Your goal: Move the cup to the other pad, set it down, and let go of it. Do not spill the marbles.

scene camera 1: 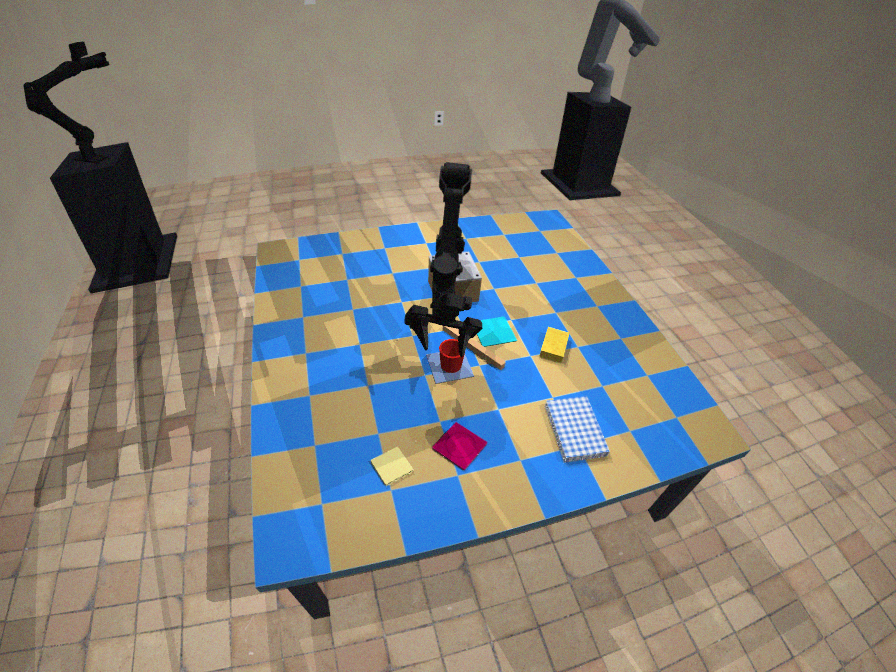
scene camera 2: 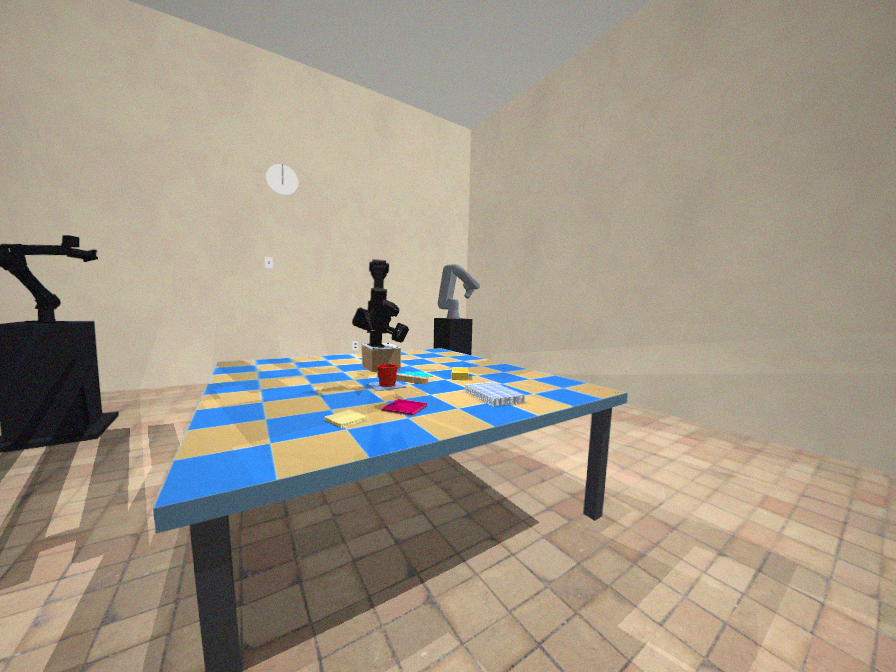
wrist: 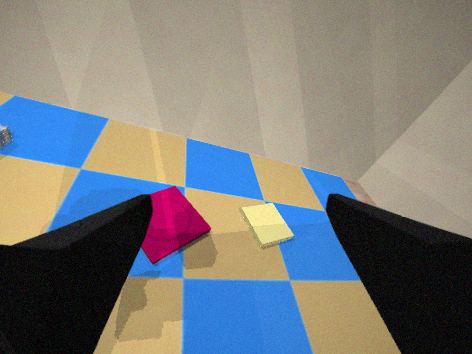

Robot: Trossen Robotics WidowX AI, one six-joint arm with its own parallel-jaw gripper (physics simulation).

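Places are measured from the arm's base along level axes (x ahead, y left, z up), in centimetres.
Pixels of known places: gripper, fingertip midpoint: (scene camera 1: 444, 353) (scene camera 2: 384, 334) (wrist: 240, 202); arm's base, origin of the base link: (scene camera 2: 375, 345).
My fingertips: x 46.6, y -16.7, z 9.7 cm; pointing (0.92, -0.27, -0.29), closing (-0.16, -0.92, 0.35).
For each thing: its middle in the pictures, then the offset to it from my fingertips. "spot": a spot on its surface instead.
- red cup, body centre: (scene camera 1: 451, 357) (scene camera 2: 387, 375) dx -12.5, dy +7.0, dz -16.4 cm
- grey-blue pad, surface spot: (scene camera 1: 463, 375) spot: dx -7.9, dy +9.2, dz -20.0 cm
- flat magenta pad, body centre: (wrist: 165, 219) (scene camera 1: 460, 445) (scene camera 2: 405, 406) dx +13.7, dy +0.5, dz -19.9 cm
- wooden strip, surface spot: (scene camera 1: 484, 352) (scene camera 2: 411, 376) spot: dx -13.0, dy +17.4, dz -18.1 cm
- cyan square, surface spot: (scene camera 1: 496, 331) spot: dx -22.0, dy +25.2, dz -20.0 cm
- yellow block, body centre: (scene camera 1: 554, 344) (scene camera 2: 460, 373) dx -10.7, dy +39.8, dz -18.8 cm
- checked slab, body centre: (scene camera 1: 576, 427) (scene camera 2: 493, 392) dx +18.4, dy +31.3, dz -19.1 cm
- pale yellow tile, body centre: (wrist: 266, 222) (scene camera 1: 391, 465) (scene camera 2: 345, 418) dx +14.5, dy -17.2, dz -19.8 cm
A red cup (scene camera 1: 451, 356) (scene camera 2: 387, 375) stands upright on a grey-blue pad (scene camera 1: 463, 375) (scene camera 2: 372, 386) near the middle of the table. Its inside and the marbles cannot be made out. A flat magenta pad (scene camera 1: 460, 446) (scene camera 2: 404, 407) (wrist: 172, 220) with a faint ring mark lies nearer the front edge; in the wrist view the left finger covers part of it. My gripper (scene camera 1: 443, 348) (scene camera 2: 379, 326) (wrist: 240, 202) is open and empty. It hangs above and behind the cup, tilted. The cup does not show in the wrist view.
A wooden strip (scene camera 1: 484, 352) (scene camera 2: 412, 379) lies close beside the cup, with a cyan square (scene camera 1: 496, 331) behind it. A yellow block (scene camera 1: 555, 342) (scene camera 2: 460, 373) and checked slab (scene camera 1: 576, 428) (scene camera 2: 494, 393) lie right. A pale yellow tile (scene camera 1: 391, 465) (scene camera 2: 345, 418) (wrist: 267, 224) lies left of the magenta pad.
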